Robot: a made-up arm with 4 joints.
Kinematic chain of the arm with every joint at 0, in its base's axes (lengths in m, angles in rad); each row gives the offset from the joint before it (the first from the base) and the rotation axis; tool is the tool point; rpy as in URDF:
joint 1: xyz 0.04 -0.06 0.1 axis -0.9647 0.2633 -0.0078
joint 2: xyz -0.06 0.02 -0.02 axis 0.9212 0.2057 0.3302
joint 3: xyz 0 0 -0.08 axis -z
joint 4: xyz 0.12 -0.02 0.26 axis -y
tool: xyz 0.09 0.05 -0.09 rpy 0 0 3.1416
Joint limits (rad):
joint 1: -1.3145..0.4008
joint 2: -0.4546..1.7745
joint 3: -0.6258..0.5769
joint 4: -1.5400..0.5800
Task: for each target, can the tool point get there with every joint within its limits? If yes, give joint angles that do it. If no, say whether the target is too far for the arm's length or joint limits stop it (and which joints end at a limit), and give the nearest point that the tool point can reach.
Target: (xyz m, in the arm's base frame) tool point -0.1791 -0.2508 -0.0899
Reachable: no: joint limits stop it (at a limit: joint 1, joint 3, joint 4) | nearest point -0.0003 -0.1204 0.0876 | short by 0.284 m
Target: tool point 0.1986 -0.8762 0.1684
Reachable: no: too far | nearest point 0.1253 -0.2743 0.1430 | short by 0.607 m
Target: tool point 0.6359 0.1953 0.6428
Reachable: no: too far | nearest point 0.1847 0.0392 0.2797 | short by 0.600 m
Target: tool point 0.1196 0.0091 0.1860
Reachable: yes | joints 0.0934 1.3047 -0.4052 -0.3873
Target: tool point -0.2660 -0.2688 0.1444
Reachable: no: joint limits stop it (at a limit: joint 1, joint 3, joint 4) | nearest point -0.0318 -0.1106 0.1413 | short by 0.283 m
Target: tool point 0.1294 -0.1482 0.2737
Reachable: yes | joints -1.0987 0.7271 -0.4006 0.2846
